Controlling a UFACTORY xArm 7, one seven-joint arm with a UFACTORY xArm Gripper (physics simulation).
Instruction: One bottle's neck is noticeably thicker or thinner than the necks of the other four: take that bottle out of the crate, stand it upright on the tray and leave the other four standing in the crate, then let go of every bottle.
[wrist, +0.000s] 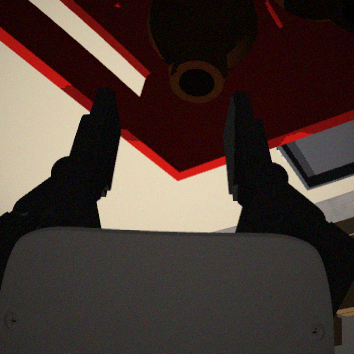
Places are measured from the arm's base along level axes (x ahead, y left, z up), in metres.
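Where they show: gripper, fingertip midpoint: (172, 109).
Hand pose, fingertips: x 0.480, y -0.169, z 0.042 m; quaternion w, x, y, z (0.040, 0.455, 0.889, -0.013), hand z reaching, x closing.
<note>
After its pixels a point has its place.
A dark brown bottle (204, 35) {x 0.452, y -0.174, z 0.011 m} stands in the red crate (180, 173) {x 0.516, y -0.135, z 0.045 m}, near the crate's corner, its round mouth facing the camera. Parts of other dark bottles (317, 7) {x 0.399, y -0.139, z -0.004 m} show at the top right edge. My gripper (172, 109) {x 0.480, y -0.169, z 0.042 m} is open and empty. Its fingertips are over the crate's corner, and the bottle's mouth shows between and slightly beyond them. How far the fingertips are above the mouth is hard to tell. A grey tray (330, 150) {x 0.512, y 0.125, z -0.125 m} with a dark rim shows in part at the right, beside the crate.
The crate's red walls run up and outward from the corner, and a slot in the left wall shows the pale surface behind. A pale table top (150, 205) {x 0.866, y 0.036, z -0.130 m} lies below and left of the crate. A grey strip and brown wooden parts show at the lower right.
</note>
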